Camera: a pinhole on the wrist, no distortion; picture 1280 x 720 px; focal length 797.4 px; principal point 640.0 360.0 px. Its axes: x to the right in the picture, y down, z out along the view. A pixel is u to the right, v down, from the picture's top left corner.
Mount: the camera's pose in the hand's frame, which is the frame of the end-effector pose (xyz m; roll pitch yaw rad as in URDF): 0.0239 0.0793 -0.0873 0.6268 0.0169 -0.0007
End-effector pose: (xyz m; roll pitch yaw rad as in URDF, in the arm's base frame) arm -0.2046 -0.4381 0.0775 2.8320 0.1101 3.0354
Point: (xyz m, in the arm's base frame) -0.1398 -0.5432 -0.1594
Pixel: 476.2 295.6
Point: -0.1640 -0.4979 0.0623
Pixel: 274.2 47.6
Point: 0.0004 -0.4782 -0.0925
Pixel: 69.2 432.1
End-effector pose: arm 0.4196 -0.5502 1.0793 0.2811 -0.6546 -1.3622
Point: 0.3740 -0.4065 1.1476
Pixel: 253.7 695.9
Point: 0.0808 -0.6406 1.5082
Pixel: 964.1 404.6
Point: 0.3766 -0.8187 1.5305
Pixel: outside the picture
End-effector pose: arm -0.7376 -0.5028 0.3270 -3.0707 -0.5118 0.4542
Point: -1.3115 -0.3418 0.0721
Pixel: outside the picture
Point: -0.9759 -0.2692 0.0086
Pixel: 176.9 173.6
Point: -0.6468 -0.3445 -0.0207
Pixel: 521.0 614.0
